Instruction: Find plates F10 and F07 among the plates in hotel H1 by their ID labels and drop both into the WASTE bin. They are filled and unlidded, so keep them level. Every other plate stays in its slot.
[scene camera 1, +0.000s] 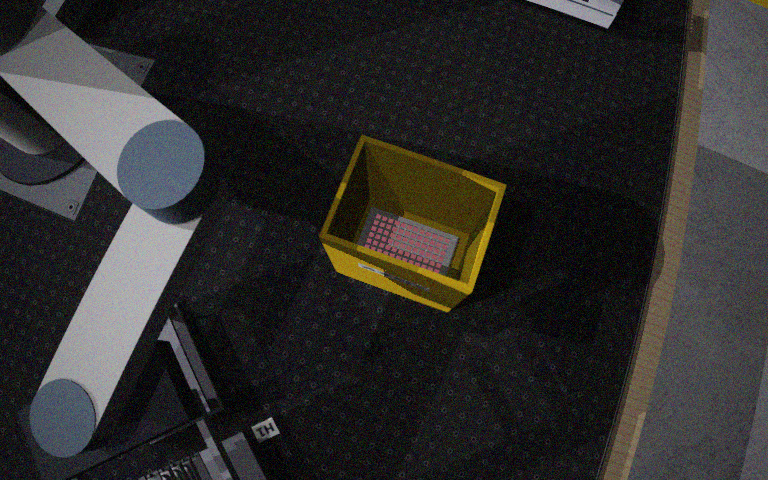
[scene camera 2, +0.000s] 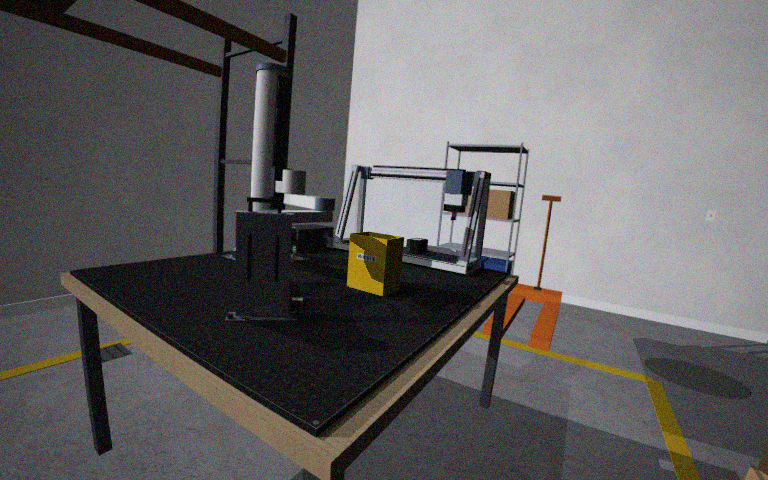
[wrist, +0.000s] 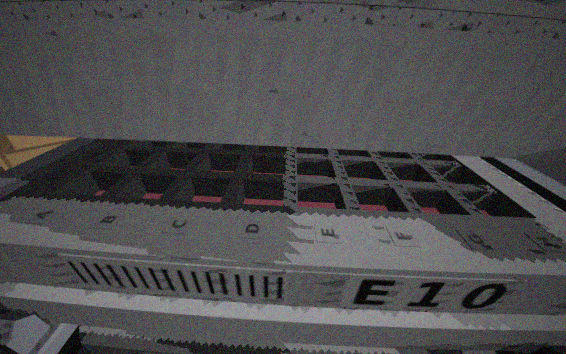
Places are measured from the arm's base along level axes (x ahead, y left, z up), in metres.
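Pixels of known places: gripper, fingertip midpoint: (wrist: 291, 150).
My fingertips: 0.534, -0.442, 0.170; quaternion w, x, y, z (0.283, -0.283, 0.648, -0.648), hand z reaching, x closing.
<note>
Ahead of a thing's pixels: the offset from my fingertips to its middle, as dx, dy, dz.
In the wrist view, plate E10 @[-0.013, +0.014, +0.018] (wrist: 270, 320) is very close and level, its label readable and red-filled wells showing. Plate F07 and a label F10 do not show. Hotel H1 @[+0.016, -0.014, +0.003] (scene camera 1: 243, 452) (scene camera 2: 260, 243) stands below the arm's end. My gripper (scene camera 1: 141, 438) is open and empty at the hotel's front; one long finger shows beside the forearm, the other is hidden, and the fingers do not show in the wrist view. The yellow WASTE bin @[+0.112, +0.416, -0.057] (scene camera 1: 345, 263) (scene camera 2: 362, 277) stands upright; a red-filled plate @[+0.109, +0.415, -0.144] (scene camera 1: 416, 237) lies inside on its floor, its label unreadable.
The arm's forearm (scene camera 1: 113, 300) passes over the regrip area in front of the hotel. The H1 tag @[+0.013, +0.124, -0.157] (scene camera 1: 265, 429) lies beside the hotel. A gantry frame (scene camera 2: 413, 170) stands beyond the bin. The table's wooden edge (scene camera 1: 671, 226) runs along the right.
</note>
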